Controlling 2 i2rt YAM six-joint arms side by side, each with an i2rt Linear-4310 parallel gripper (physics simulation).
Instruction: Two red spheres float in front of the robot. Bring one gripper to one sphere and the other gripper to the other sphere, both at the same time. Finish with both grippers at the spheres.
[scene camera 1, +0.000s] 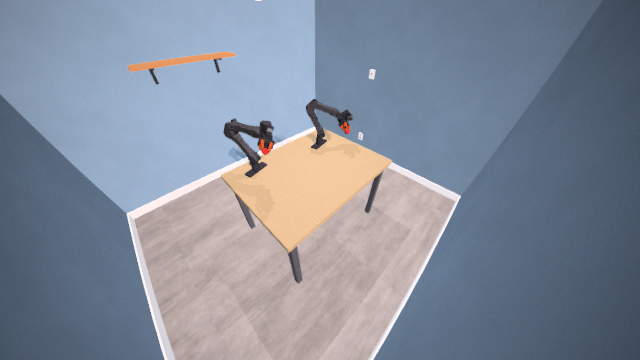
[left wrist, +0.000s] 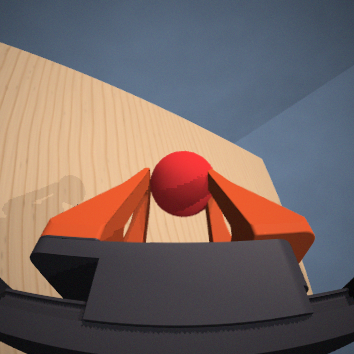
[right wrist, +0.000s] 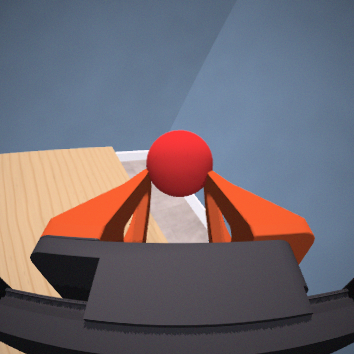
Note:
In view: my left gripper (left wrist: 176, 175), my right gripper (right wrist: 177, 177) and a red sphere (right wrist: 177, 161).

